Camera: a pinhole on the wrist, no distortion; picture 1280 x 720 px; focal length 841.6 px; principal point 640.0 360.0 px. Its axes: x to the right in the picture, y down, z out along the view. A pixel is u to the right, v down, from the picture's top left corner.
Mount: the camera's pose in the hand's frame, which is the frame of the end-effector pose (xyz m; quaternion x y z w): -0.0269 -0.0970 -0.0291 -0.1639 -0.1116 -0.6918 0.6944
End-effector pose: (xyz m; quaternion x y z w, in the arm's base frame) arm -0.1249 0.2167 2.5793 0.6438 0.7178 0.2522 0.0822
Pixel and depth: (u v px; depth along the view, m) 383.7 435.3 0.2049
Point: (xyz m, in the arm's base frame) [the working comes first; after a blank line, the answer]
In the camera's frame: -0.0624 0.0183 0.2049

-0.0319 0.2577 2.4829
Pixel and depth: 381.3 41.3 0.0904
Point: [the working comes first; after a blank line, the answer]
In the camera's frame: -0.0278 -0.0342 0.0904

-0.1280 0.1738 2.5113
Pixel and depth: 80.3 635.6 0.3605
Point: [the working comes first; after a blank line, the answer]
In the camera's frame: -0.2397 0.1181 0.3605

0.1776 0.3887 2.5503
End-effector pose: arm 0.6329 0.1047 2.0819 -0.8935 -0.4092 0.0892 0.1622
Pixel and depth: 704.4 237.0 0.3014
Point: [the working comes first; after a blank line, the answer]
In the camera's frame: 0.0231 -0.0440 0.3014

0.5232 0.1258 1.8414
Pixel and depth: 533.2 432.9 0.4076
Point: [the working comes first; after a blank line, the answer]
In the camera's frame: -0.0517 0.0353 0.4076

0.6365 0.1378 1.7405
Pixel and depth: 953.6 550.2 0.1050
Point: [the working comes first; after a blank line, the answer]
In the camera's frame: 0.0391 0.0237 0.1050

0.5470 0.1832 2.0403
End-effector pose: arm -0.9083 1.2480 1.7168 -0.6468 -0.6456 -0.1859 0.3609
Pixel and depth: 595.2 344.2 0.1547
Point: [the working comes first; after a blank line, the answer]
In the camera's frame: -0.0082 -0.0029 0.1547

-0.9644 1.3101 1.6363
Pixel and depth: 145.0 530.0 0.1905
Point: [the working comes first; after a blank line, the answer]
In the camera's frame: -0.1120 0.0385 0.1905

-0.8523 1.3429 1.6476
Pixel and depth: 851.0 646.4 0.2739
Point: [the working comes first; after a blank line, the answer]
In the camera's frame: 0.0687 0.0932 0.2739

-1.0097 1.4751 1.6285
